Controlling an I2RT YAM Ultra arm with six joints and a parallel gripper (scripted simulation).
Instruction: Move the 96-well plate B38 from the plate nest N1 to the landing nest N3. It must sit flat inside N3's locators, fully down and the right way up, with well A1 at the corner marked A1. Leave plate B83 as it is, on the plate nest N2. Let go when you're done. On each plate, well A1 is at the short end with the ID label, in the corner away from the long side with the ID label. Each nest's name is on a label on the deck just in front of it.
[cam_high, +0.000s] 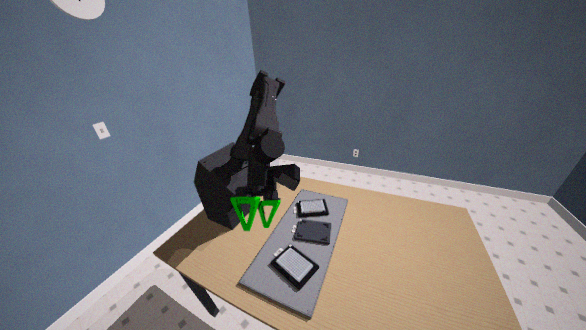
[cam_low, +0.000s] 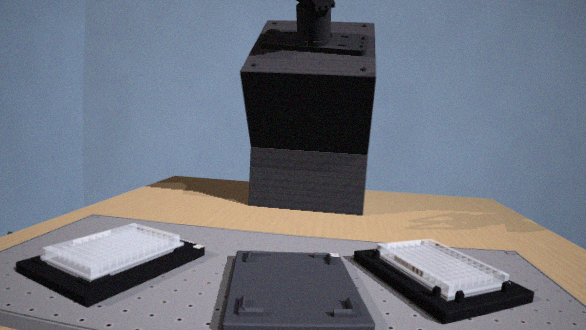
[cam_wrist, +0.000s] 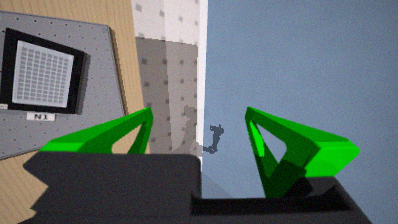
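My gripper is now 370 mm above the black nest and 140 mm to the right of it. From my hand the other things lie so: grey landing nest 370 mm below, 340 mm to the left, 20 mm behind.
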